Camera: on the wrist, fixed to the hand. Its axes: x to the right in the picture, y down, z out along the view.
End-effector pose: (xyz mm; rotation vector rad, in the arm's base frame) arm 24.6 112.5 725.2 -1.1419 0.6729 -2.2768
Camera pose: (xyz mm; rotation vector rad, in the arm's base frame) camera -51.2 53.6 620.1 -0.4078 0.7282 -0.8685
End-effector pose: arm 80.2 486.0 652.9 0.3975 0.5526 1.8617
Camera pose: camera -53.6 454.1 616.2 -1.2265 -0.2351 -2.5740
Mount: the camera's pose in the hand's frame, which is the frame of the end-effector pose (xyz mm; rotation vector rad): 15.7 93.8 -105.9 0.2485 -0.2369 1.5139
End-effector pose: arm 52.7 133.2 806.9 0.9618 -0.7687 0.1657
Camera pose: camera 76.5 268.2 845.2 0.4350 -1.5984 1.4994
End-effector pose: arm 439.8 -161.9 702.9 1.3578 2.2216 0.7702
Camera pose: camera 430.8 -138.3 843.0 -2.9652 -0.7666 -0.6267
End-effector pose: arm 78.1 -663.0 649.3 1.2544 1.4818 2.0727
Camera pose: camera 7.9 -757.1 729.7 -1.9361 -0.3438 -1.3103
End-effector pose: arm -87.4 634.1 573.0 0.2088 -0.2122 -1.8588
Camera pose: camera 21.2 587.7 493.5 -0.0358 -0.5678 -0.3395
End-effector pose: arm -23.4 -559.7 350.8 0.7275 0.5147 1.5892
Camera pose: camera -165.2 -549.8 344.2 -1.5886 0.1360 -2.6020
